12 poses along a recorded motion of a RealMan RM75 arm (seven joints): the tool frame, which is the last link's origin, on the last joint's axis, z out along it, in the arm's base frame.
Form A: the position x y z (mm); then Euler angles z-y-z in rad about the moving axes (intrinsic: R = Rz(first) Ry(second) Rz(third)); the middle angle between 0 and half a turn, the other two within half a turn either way.
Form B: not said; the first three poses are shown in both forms.
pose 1, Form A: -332.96 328.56 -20.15 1.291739 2.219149 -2.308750
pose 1, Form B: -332.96 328.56 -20.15 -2.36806 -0.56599 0.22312
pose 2, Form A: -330.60 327.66 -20.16 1.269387 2.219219 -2.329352
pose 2, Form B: -330.60 327.66 -20.16 -2.37769 -0.58028 0.21843
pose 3, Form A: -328.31 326.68 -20.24 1.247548 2.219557 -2.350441
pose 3, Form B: -328.31 326.68 -20.24 -2.38823 -0.59462 0.21517
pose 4, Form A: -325.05 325.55 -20.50 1.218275 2.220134 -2.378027
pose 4, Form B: -325.05 325.55 -20.50 -2.40280 -0.61304 0.21085
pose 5, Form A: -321.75 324.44 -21.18 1.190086 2.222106 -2.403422
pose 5, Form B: -321.75 324.44 -21.18 -2.41836 -0.62893 0.20709
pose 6, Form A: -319.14 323.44 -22.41 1.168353 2.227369 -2.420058
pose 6, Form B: -319.14 323.44 -22.41 -2.43297 -0.63689 0.20412
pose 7, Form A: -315.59 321.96 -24.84 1.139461 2.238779 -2.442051
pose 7, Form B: -315.59 321.96 -24.84 -2.45712 -0.64436 0.20319
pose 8, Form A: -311.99 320.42 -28.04 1.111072 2.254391 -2.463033
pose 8, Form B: -311.99 320.42 -28.04 -2.48510 -0.64796 0.20477
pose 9, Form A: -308.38 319.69 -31.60 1.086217 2.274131 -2.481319
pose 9, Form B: -308.38 319.69 -31.60 -2.51542 -0.64649 0.20989
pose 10, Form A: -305.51 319.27 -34.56 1.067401 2.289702 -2.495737
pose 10, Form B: -305.51 319.27 -34.56 -2.53913 -0.64470 0.21475
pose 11, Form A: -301.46 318.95 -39.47 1.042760 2.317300 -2.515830
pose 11, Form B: -301.46 318.95 -39.47 -2.57716 -0.63723 0.22629
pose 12, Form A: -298.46 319.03 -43.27 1.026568 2.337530 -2.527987
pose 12, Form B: -298.46 319.03 -43.27 -2.60285 -0.62958 0.23365
